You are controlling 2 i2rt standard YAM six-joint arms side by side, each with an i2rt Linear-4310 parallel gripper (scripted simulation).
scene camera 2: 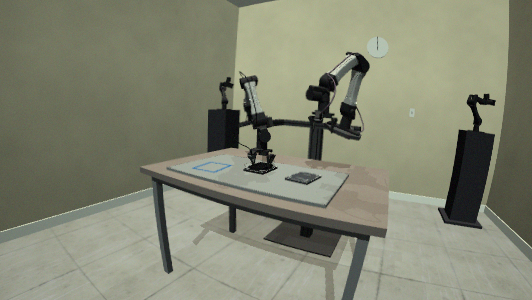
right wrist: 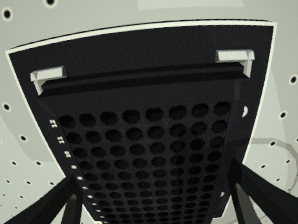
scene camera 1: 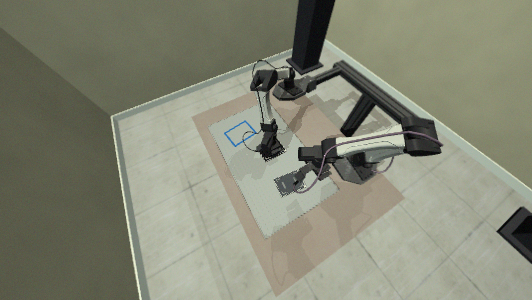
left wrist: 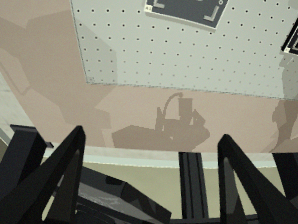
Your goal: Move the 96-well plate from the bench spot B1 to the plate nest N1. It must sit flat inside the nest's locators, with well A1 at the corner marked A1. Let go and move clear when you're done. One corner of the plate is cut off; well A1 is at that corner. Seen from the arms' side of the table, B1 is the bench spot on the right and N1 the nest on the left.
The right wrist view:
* my right gripper: 153,173
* black 96-well plate: 182,163
